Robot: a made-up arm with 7 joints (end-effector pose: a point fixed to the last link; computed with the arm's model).
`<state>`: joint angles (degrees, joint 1 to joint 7).
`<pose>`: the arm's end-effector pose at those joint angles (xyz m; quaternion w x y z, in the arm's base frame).
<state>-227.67 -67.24 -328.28 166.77 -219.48 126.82 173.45</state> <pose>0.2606 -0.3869 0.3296 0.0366 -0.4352 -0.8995 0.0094</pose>
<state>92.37 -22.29 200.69 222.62 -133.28 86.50 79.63</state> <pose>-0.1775 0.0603 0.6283 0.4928 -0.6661 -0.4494 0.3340</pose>
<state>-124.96 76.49 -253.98 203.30 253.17 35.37 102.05</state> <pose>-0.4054 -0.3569 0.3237 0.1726 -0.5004 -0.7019 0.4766</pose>
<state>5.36 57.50 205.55 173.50 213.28 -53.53 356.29</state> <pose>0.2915 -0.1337 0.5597 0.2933 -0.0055 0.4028 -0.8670</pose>
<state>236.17 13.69 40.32 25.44 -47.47 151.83 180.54</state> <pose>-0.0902 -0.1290 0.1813 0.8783 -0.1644 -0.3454 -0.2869</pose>
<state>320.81 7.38 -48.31 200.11 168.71 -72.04 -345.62</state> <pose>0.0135 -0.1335 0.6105 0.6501 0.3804 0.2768 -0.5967</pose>
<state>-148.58 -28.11 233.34 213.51 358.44 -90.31 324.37</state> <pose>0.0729 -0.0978 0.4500 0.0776 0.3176 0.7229 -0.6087</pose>
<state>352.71 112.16 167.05 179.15 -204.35 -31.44 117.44</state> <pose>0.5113 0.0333 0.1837 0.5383 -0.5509 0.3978 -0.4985</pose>
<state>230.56 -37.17 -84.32 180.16 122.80 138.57 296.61</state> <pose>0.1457 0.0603 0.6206 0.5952 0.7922 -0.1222 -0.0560</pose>
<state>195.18 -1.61 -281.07 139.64 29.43 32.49 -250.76</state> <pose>0.0281 -0.2900 0.7648 0.3983 0.0817 0.5698 -0.7141</pose>
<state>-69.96 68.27 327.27 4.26 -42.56 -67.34 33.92</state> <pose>-0.0229 -0.1026 -0.0409 0.0606 -0.6559 0.7512 -0.0422</pose>
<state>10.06 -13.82 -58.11 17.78 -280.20 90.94 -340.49</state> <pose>0.2688 -0.0746 0.1428 0.6972 -0.3263 0.5686 0.2900</pose>
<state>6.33 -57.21 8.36 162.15 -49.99 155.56 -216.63</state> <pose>-0.1708 -0.1030 0.5622 0.4907 0.0450 0.8638 -0.1054</pose>
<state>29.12 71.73 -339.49 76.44 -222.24 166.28 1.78</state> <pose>0.2148 0.3162 0.1125 0.7619 0.0915 0.0313 0.6404</pose>
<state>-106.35 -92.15 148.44 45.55 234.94 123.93 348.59</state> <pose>0.3205 0.0010 -0.0246 0.7926 -0.4557 0.3177 -0.2516</pose>
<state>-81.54 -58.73 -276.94 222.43 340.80 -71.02 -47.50</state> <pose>-0.2192 0.1681 0.2622 0.0803 0.8746 0.0804 -0.4714</pose>
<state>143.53 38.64 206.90 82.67 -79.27 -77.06 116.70</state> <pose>0.1426 0.2073 0.5250 0.3898 -0.5840 -0.4084 -0.5833</pose>
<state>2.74 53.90 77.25 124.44 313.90 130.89 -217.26</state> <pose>0.3106 0.2941 0.2394 0.2656 0.7288 -0.6311 -0.0098</pose>
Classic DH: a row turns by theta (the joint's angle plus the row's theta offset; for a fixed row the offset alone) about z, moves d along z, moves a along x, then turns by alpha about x. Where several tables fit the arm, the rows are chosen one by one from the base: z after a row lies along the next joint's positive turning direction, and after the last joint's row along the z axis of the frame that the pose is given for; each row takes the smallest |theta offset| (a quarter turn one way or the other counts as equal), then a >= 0, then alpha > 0; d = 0 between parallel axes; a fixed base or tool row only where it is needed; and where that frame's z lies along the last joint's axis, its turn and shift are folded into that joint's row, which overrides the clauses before.
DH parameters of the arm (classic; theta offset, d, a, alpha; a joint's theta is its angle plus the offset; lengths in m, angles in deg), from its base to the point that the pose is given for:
joint 1: 0 0.228 0 -90
joint 2: 0 0 0 90
joint 3: 0 0.177 0.082 90
joint 4: 0 0 0.057 90
joint 5: 0 0.25 0 90
joint 6: 0 0 0.099 -90
joint 7: 0 0.127 0 0

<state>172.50 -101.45 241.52 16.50 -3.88 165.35 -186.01</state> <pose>0.0099 0.0455 0.1915 0.7130 0.4965 0.4744 0.1413</pose>
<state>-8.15 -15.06 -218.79 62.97 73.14 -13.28 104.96</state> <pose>-0.2275 0.4037 0.2563 0.3438 -0.8031 0.3359 0.3520</pose>
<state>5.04 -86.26 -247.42 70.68 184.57 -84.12 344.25</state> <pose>-0.0704 0.1853 0.1402 0.2516 -0.6237 0.3672 -0.6426</pose>
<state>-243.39 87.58 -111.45 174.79 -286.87 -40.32 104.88</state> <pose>-0.2516 0.3901 0.3900 0.8746 -0.3465 -0.3117 0.1337</pose>
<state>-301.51 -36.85 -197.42 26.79 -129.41 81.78 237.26</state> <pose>-0.2667 -0.0708 -0.0370 0.6406 -0.3274 -0.6640 0.2039</pose>
